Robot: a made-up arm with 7 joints. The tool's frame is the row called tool. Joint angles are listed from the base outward. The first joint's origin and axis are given. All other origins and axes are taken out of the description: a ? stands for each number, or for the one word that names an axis. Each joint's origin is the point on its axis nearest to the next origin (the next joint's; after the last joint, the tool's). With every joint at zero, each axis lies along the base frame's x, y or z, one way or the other. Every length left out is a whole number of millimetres.
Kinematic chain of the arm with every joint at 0, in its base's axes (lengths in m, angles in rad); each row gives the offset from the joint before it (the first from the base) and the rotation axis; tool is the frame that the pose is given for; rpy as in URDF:
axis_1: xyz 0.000 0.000 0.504 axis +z
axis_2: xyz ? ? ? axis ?
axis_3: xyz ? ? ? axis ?
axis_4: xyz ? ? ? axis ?
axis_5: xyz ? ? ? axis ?
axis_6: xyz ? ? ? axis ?
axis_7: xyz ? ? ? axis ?
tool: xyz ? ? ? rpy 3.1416 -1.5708 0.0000
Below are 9 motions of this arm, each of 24 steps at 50 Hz.
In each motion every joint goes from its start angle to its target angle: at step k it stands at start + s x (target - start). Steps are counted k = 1, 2, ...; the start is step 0. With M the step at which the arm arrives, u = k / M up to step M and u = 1 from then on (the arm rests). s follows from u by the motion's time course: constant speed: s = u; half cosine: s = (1 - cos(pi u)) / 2; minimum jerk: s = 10 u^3 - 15 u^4 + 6 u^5.
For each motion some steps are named. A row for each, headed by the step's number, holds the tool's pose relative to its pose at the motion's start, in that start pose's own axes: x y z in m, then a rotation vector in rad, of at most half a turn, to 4 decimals.
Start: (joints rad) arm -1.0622 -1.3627 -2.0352 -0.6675 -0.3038 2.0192 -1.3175
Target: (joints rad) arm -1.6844 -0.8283 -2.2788 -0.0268 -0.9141 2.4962 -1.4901
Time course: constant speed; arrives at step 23
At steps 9, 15, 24:
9: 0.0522 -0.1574 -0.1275 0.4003 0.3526 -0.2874
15: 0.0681 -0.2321 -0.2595 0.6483 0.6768 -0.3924
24: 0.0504 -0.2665 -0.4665 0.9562 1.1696 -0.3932

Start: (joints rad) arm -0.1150 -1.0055 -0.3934 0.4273 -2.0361 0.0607 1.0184
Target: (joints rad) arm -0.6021 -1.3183 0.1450 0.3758 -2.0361 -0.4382 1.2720
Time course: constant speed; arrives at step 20
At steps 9, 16, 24:
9: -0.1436 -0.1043 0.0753 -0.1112 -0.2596 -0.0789
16: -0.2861 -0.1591 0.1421 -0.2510 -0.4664 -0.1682
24: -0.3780 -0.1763 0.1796 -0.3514 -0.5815 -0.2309

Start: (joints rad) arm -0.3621 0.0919 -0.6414 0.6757 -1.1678 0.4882 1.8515
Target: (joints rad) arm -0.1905 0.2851 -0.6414 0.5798 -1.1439 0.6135 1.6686
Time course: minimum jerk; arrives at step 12
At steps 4, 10, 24:
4: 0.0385 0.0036 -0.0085 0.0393 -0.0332 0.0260
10: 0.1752 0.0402 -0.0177 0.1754 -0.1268 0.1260
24: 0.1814 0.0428 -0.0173 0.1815 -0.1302 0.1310

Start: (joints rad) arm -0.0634 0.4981 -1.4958 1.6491 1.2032 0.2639 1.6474
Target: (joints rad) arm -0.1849 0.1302 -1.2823 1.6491 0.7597 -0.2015 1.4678
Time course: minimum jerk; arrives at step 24
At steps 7, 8, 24:
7: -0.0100 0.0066 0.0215 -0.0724 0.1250 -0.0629
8: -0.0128 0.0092 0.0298 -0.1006 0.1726 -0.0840
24: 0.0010 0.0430 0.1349 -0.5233 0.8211 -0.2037

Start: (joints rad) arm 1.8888 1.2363 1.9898 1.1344 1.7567 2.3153 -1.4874
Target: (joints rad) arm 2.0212 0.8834 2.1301 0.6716 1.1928 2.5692 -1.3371
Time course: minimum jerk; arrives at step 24
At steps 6, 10, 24:
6: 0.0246 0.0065 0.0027 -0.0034 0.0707 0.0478
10: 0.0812 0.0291 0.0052 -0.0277 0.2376 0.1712
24: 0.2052 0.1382 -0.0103 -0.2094 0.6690 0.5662

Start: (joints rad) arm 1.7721 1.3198 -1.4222 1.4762 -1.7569 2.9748 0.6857
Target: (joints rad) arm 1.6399 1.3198 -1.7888 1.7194 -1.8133 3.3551 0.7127
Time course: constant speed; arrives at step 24
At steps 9, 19, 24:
9: -0.0041 -0.0010 -0.0374 0.0328 -0.0214 0.0781
19: -0.0027 -0.0052 -0.0855 0.0419 -0.0223 0.1727
24: 0.0003 -0.0092 -0.1115 0.0358 -0.0128 0.2202

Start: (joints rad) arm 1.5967 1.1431 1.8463 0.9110 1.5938 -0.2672 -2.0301
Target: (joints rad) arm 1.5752 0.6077 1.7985 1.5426 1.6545 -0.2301 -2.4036
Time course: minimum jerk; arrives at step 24
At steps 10, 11, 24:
10: -0.0190 -0.0707 -0.0886 -0.2146 0.1107 -0.0053
11: -0.0232 -0.0883 -0.1036 -0.2617 0.1353 -0.0068
24: -0.0498 -0.2337 -0.1644 -0.6201 0.3296 -0.0168

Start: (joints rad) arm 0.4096 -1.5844 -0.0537 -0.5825 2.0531 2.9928 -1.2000
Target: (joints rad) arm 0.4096 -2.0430 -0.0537 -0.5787 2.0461 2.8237 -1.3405
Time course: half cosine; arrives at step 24
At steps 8, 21, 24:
8: -0.0230 0.0592 0.0191 -0.0129 -0.0158 -0.1380
21: -0.0545 0.2422 0.0557 -0.0550 -0.0861 -0.5257
24: -0.0547 0.2523 0.0569 -0.0575 -0.0909 -0.5461

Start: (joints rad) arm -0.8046 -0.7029 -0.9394 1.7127 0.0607 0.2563 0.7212
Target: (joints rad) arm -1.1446 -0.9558 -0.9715 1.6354 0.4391 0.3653 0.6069
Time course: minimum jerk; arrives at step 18
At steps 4, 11, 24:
4: 0.0106 0.0049 0.0124 0.0086 -0.0196 0.0213
11: 0.0854 0.0570 0.1222 0.0832 -0.1584 0.2068
24: 0.1123 0.0887 0.1791 0.1195 -0.2112 0.3016

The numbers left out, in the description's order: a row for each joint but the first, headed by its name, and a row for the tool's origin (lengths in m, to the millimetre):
axis_2: xyz 0.000 -0.077 0.000, axis -y
axis_3: xyz 0.000 0.000 0.404, axis +z
axis_4: xyz 0.023 0.054 0.000, axis +y
axis_5: xyz -0.015 0.000 0.271, axis +z
axis_6: xyz 0.000 -0.134 0.000, axis -y
axis_7: xyz 0.024 0.000 0.172, axis +x
tool: xyz 0.000 0.000 0.000

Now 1 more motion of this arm.
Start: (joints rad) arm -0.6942 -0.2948 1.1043 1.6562 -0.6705 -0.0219 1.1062
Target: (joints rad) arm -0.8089 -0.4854 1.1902 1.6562 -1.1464 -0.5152 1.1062
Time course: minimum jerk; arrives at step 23
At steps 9, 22, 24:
9: 0.0169 0.0077 0.0312 -0.1839 0.0057 -0.0004
22: 0.0568 0.0473 0.0948 -0.5888 0.0220 0.0489
24: 0.0568 0.0474 0.0949 -0.5893 0.0220 0.0490

